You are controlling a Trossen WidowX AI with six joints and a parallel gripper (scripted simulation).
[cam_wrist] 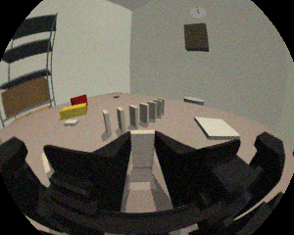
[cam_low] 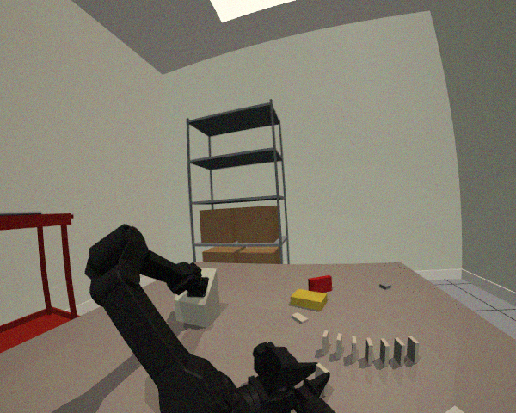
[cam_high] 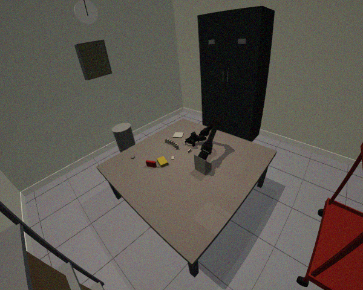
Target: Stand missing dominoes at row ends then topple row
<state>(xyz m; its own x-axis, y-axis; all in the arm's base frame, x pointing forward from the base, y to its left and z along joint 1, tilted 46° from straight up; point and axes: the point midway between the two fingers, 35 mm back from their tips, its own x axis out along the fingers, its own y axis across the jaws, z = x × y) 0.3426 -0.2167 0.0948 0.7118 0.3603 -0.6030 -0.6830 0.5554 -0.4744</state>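
Now: gripper tip 30 mm past the yellow block, 360 mm to the right of it and 30 mm above it. Round my gripper tip: white sheet (200 mm ahead, 100 mm to the right, 40 mm below); red block (10 mm ahead, 450 mm to the left, 20 mm below).
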